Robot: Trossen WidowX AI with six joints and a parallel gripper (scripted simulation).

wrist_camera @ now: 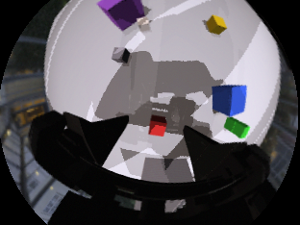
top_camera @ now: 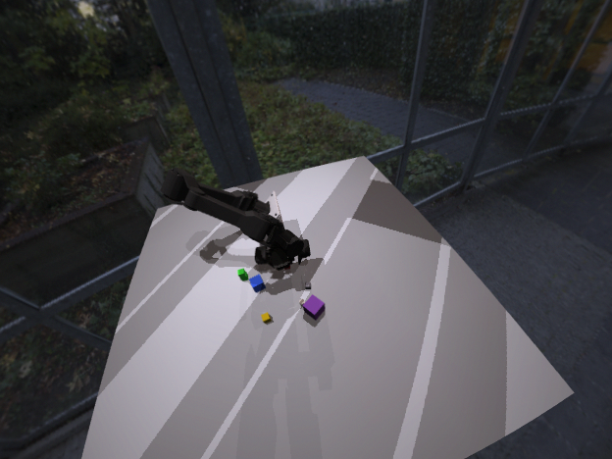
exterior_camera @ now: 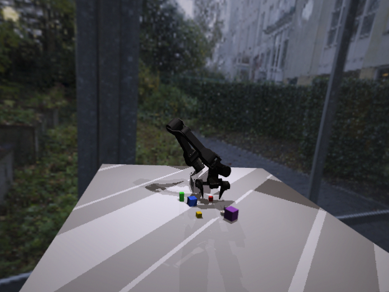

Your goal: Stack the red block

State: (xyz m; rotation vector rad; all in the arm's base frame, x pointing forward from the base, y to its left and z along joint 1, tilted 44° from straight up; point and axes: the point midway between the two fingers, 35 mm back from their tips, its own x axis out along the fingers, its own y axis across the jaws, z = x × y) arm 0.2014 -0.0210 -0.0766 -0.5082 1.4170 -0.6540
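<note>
The blue block lies 50 mm ahead of my gripper tip, 110 mm to the right of it and 10 mm above it. From my gripper tip the other things lie so: red block (right at my gripper tip); grey cube (100 mm ahead, 60 mm to the left); white cube (160 mm ahead, 30 mm to the left, 10 mm below).
</note>
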